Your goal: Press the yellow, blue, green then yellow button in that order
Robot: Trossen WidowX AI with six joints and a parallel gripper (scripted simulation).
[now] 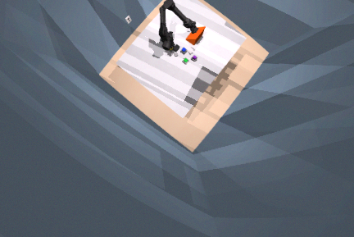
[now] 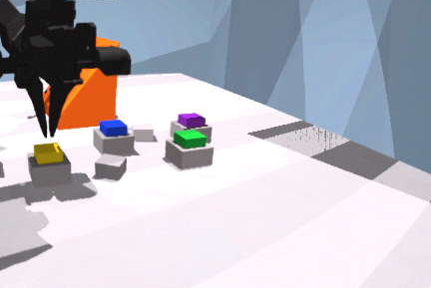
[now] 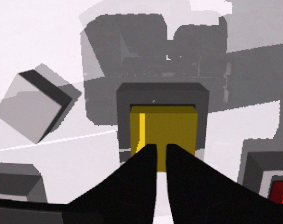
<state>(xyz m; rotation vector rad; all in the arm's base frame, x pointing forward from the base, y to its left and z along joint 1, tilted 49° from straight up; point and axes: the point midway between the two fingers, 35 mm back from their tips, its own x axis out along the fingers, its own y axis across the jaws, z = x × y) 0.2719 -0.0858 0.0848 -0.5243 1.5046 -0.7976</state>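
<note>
My gripper tip is 20 mm above the yellow button. Also, from my gripper tip: blue button: 120 mm to the left, 60 mm behind, 20 mm below; small grey block: 80 mm to the left, 40 mm below, 20 mm ahead; red button: 80 mm to the right, 60 mm behind, 20 mm below.
</note>
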